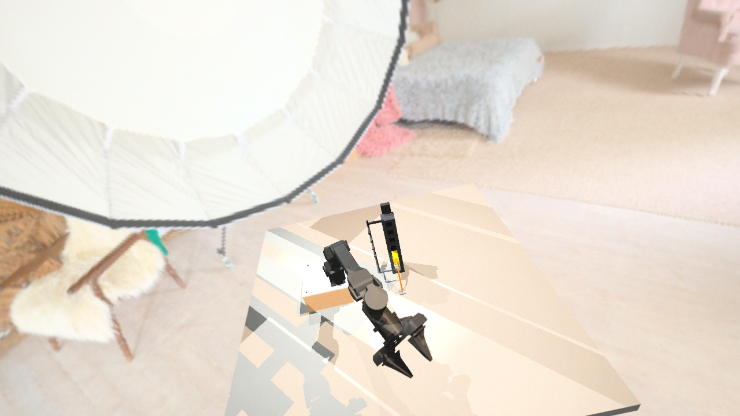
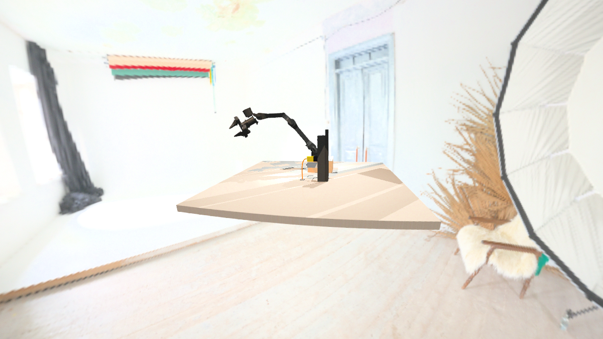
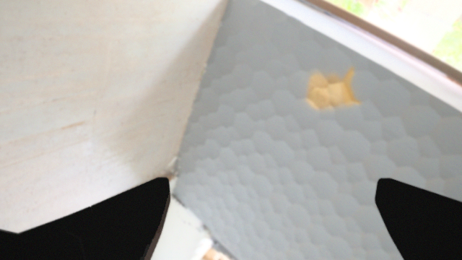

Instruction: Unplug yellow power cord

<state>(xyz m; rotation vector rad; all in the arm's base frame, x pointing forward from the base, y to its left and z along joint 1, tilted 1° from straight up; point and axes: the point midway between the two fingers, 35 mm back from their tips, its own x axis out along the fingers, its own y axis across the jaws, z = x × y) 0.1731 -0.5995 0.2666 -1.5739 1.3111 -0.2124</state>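
Right now my gripper tip is 620 mm to the right of the yellow plug, 190 mm above it and 80 mm short of it.
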